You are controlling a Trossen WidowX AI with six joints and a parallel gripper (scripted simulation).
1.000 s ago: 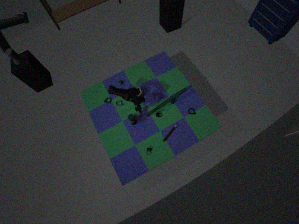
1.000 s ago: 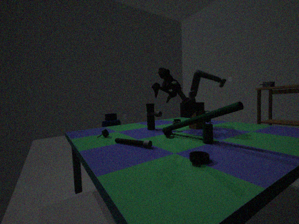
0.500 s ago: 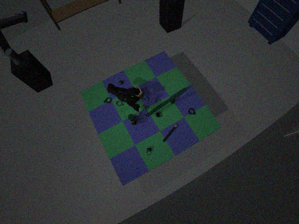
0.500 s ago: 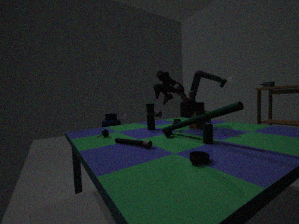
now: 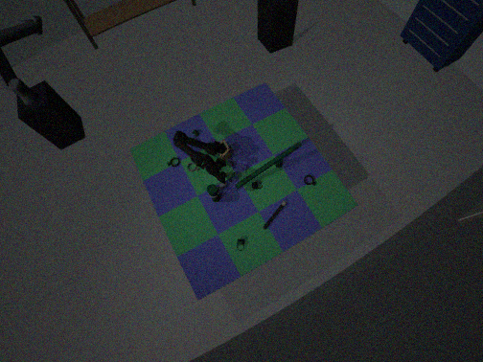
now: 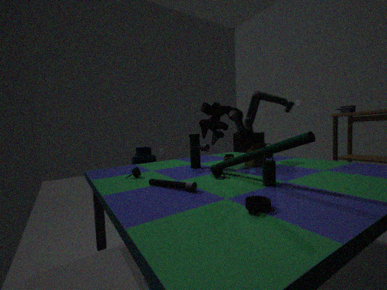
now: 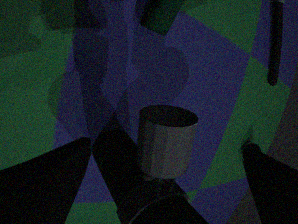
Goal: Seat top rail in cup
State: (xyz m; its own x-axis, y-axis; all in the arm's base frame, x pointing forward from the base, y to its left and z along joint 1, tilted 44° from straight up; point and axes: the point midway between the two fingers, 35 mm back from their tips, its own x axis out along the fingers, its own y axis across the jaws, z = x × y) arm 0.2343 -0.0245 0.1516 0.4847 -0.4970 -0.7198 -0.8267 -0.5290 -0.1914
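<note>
Now: the rail-end cup 20 mm ahead of my gripper tip, 20 mm to the right of it and 30 mm below it. The rest, counted from my gripper tip: round band: 240 mm ahead, 580 mm to the left, 150 mm below; then short line post: 20 mm ahead, 440 mm to the left, 50 mm below.
</note>
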